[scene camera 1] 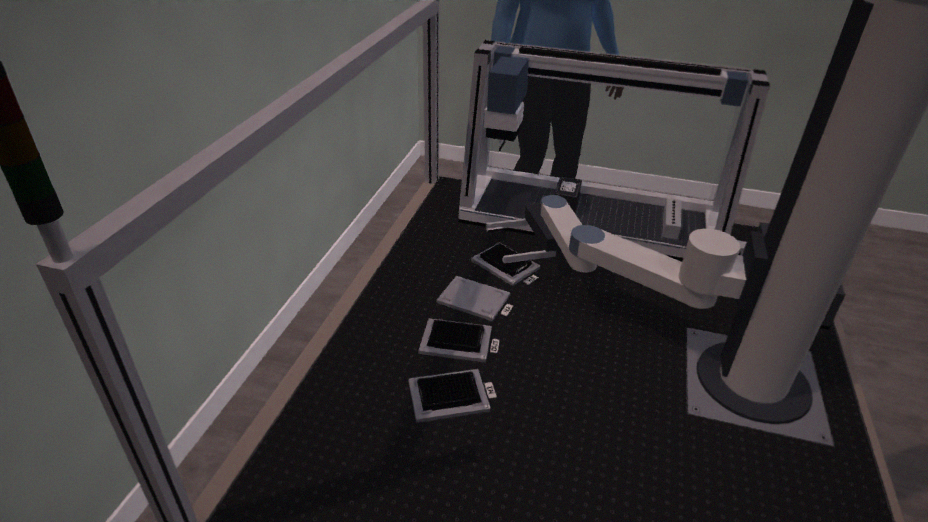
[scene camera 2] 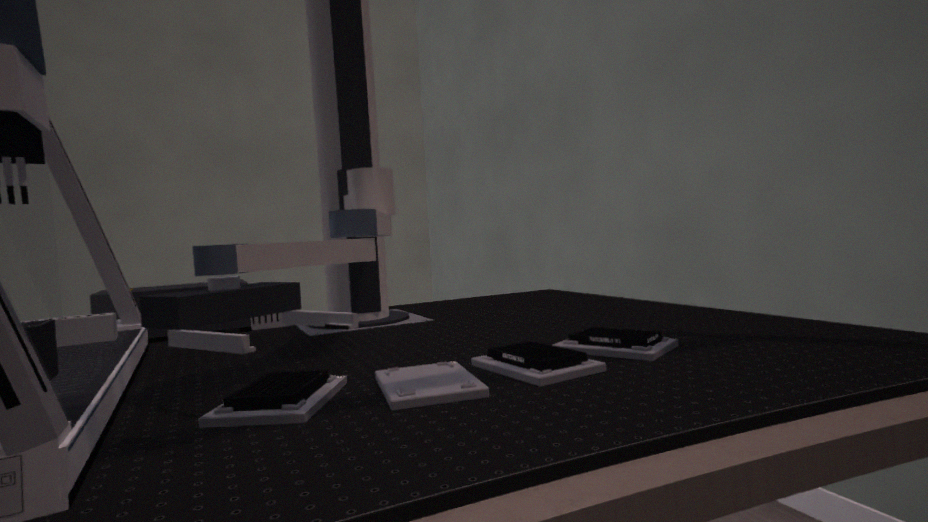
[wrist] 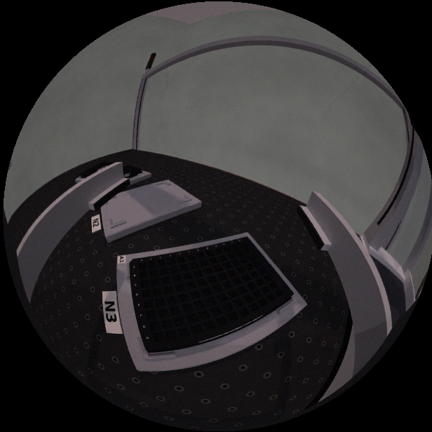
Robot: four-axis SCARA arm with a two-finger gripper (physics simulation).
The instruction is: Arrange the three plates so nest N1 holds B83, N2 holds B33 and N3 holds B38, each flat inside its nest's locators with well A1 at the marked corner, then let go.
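Places are measured from the arm's base along level axes (x ahead, y left, z up), in millimetres.
Pixels of known places: gripper, fingertip midpoint: (scene camera 1: 494,242) (scene camera 2: 306,331); arm's base at its link origin: (scene camera 1: 751,384) (scene camera 2: 359,325).
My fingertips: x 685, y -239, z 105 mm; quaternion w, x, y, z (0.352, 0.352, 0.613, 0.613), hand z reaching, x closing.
Note:
Ahead of a thing's pixels: the offset from my fingertips to its middle.
My gripper (scene camera 1: 497,243) (scene camera 2: 303,335) (wrist: 210,180) is open and empty, its fingers wide apart above and beside nest N3. A black plate @(30 mm back, 30 mm right, 73 mm down) (scene camera 1: 496,255) (scene camera 2: 275,389) (wrist: 210,295) lies in nest N3 @(30 mm back, 30 mm right, 83 mm down) (scene camera 1: 488,268) (scene camera 2: 259,418) (wrist: 129,320), whose A1 mark is at the upper left in the wrist view; full seating is hard to judge. Nest N2 @(17 mm ahead, 150 mm left, 84 mm down) (scene camera 1: 473,297) (scene camera 2: 431,383) (wrist: 155,206) is empty. A black plate @(15 mm ahead, 321 mm left, 73 mm down) (scene camera 1: 456,336) (scene camera 2: 537,355) lies in nest OUT @(15 mm ahead, 320 mm left, 84 mm down) (scene camera 1: 454,353). Another black plate @(20 mm back, 497 mm left, 73 mm down) (scene camera 1: 449,390) (scene camera 2: 613,336) lies in nest N1 @(19 mm back, 497 mm left, 83 mm down) (scene camera 1: 451,413). Plate codes and well letters are unreadable.
A gantry machine (scene camera 1: 622,64) with a low deck stands just beyond N3. The arm's column (scene camera 1: 824,194) (scene camera 2: 353,97) stands across from the nests. A fence rail (scene camera 1: 259,123) runs along the table's other side. A person (scene camera 1: 551,25) stands behind the gantry.

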